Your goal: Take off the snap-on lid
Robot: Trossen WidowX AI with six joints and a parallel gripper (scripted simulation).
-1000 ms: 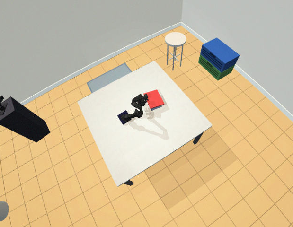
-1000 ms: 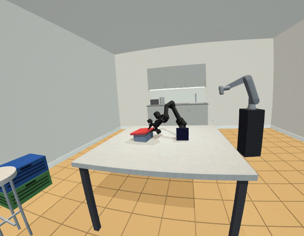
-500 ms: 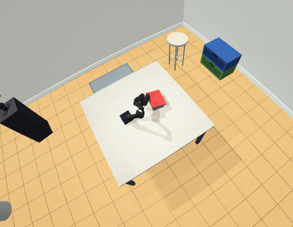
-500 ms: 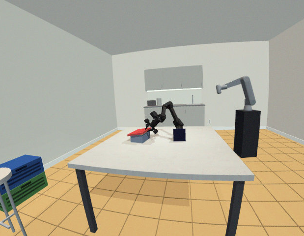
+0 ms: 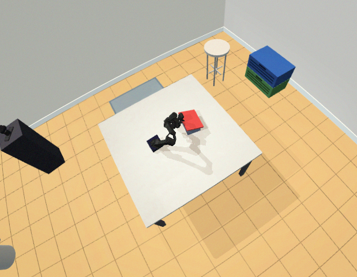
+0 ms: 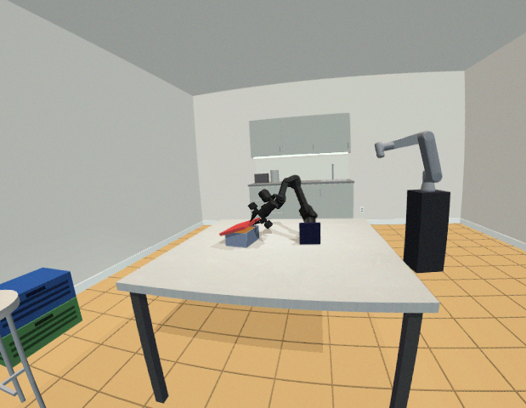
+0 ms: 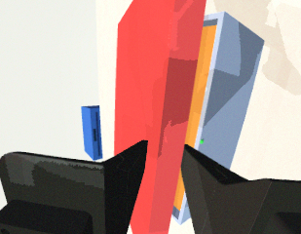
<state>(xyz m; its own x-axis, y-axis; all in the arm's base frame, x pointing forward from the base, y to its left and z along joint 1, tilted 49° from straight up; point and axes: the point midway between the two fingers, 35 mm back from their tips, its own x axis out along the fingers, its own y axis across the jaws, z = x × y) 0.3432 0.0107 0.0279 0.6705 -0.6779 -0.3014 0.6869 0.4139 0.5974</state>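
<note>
Now: gripper tip 70 mm short of the lid, 20 mm to the left of it and 20 mm above it. Round my gripper tip: storage box (60 mm ahead, 20 mm to the right, 80 mm below).
</note>
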